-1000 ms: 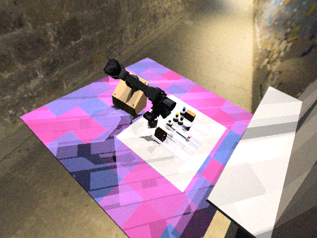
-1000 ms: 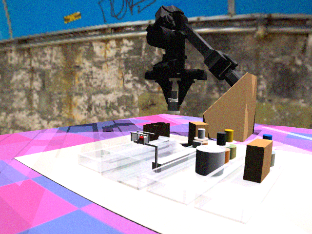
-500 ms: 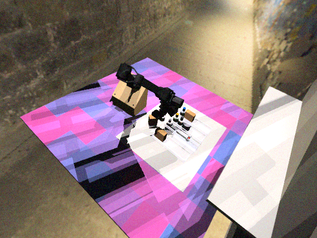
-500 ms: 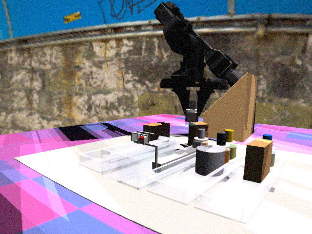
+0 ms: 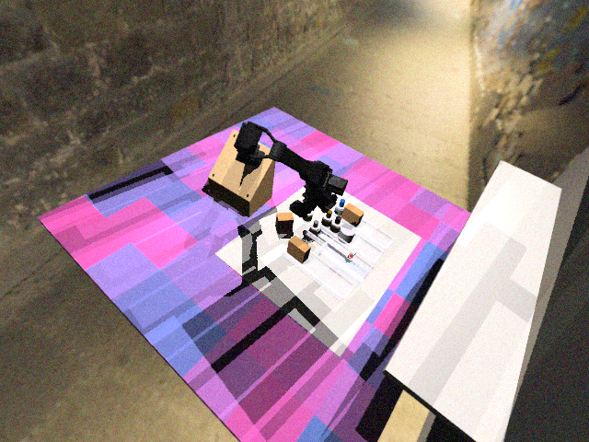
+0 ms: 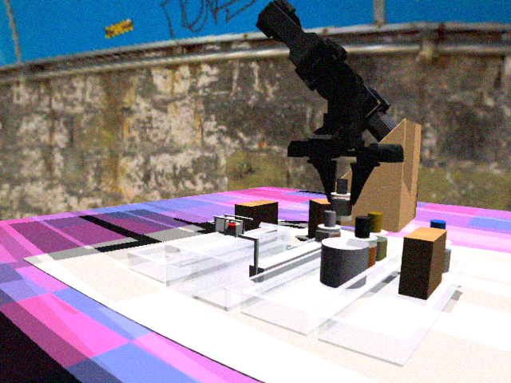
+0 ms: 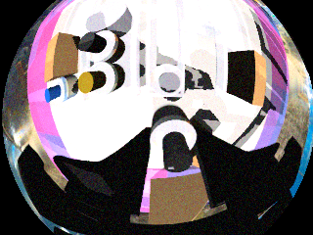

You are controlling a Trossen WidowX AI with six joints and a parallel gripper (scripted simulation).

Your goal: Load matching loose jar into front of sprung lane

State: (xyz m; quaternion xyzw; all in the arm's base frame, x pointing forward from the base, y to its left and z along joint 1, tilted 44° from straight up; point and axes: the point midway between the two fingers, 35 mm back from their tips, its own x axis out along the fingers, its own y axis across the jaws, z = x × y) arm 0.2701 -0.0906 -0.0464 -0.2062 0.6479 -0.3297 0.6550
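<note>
The grey cylinder lies 160 mm ahead of my gripper tip, 50 mm to the left of it and 50 mm below it. From my gripper tip the other things lie so: red part: 220 mm ahead, 70 mm to the right, 10 mm below; then white slab: 550 mm ahead, 290 mm above, 80 mm to the right; then clear sprung lane: 180 mm ahead, 60 mm below, 50 mm to the right.
</note>
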